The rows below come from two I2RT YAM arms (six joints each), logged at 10 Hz.
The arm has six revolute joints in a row. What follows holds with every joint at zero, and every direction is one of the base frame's.
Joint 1 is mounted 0.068 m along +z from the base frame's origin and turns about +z.
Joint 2 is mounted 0.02 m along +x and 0.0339 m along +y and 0.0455 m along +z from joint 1 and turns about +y.
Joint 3 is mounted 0.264 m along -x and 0.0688 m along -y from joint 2 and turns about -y.
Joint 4 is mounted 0.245 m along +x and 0.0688 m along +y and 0.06 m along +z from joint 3 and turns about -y.
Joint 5 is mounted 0.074 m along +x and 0.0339 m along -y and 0.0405 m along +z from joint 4 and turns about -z.
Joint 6 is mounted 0.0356 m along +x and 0.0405 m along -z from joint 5 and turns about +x.
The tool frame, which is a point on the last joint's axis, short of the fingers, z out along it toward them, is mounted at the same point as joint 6; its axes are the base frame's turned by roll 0, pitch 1.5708 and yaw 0 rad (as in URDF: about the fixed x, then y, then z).
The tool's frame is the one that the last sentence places.
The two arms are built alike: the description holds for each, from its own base.
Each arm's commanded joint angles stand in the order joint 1, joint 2, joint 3, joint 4, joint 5, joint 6.
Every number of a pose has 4 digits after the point. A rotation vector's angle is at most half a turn.
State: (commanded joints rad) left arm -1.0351 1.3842 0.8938 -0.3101 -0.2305 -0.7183; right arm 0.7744 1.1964 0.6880 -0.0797 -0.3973 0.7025
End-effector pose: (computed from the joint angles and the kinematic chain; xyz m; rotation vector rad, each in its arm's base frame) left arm 0.1556 -0.2461 0.2325 0.2695 2.4065 -0.5746; right arm 0.1730 0.1886 0.2331 -0.3424 2.3736 1.2138
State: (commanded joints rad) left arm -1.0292 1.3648 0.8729 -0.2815 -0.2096 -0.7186; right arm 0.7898 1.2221 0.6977 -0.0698 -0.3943 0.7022
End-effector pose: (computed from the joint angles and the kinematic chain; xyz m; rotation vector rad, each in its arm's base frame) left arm 0.1549 -0.2431 0.2331 0.2669 2.3944 -0.6150; right arm 0.1737 0.1946 0.2310 -0.3587 2.3812 1.2146
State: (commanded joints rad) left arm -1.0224 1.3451 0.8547 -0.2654 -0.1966 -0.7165; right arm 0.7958 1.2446 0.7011 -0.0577 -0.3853 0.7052
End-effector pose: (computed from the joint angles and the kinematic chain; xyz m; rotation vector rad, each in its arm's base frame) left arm 0.1543 -0.2392 0.2336 0.2644 2.3851 -0.6381; right arm 0.1754 0.1982 0.2277 -0.3555 2.3894 1.2061
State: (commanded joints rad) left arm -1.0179 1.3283 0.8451 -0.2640 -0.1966 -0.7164; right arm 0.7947 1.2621 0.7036 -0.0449 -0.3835 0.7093
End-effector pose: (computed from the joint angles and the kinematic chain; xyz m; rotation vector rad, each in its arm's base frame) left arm 0.1537 -0.2358 0.2351 0.2571 2.3780 -0.6433; right arm 0.1779 0.2002 0.2254 -0.3478 2.3932 1.2045
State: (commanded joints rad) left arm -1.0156 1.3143 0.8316 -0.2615 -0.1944 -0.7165; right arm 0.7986 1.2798 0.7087 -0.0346 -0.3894 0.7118
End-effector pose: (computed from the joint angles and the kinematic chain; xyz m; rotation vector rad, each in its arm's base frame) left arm 0.1524 -0.2326 0.2345 0.2548 2.3764 -0.6469; right arm 0.1792 0.2034 0.2236 -0.3535 2.3982 1.2120
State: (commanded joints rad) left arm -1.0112 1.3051 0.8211 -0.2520 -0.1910 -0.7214; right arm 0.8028 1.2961 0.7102 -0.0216 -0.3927 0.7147
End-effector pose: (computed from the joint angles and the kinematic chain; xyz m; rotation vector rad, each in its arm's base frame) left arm 0.1524 -0.2305 0.2342 0.2439 2.3723 -0.6572; right arm 0.1802 0.2062 0.2211 -0.3573 2.4024 1.2175
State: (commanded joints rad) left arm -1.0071 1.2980 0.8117 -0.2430 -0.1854 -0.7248; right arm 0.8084 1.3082 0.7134 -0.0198 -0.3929 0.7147
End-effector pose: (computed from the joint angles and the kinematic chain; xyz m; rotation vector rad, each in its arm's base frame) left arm 0.1524 -0.2288 0.2337 0.2368 2.3699 -0.6677; right arm 0.1803 0.2085 0.2192 -0.3634 2.4107 1.2165
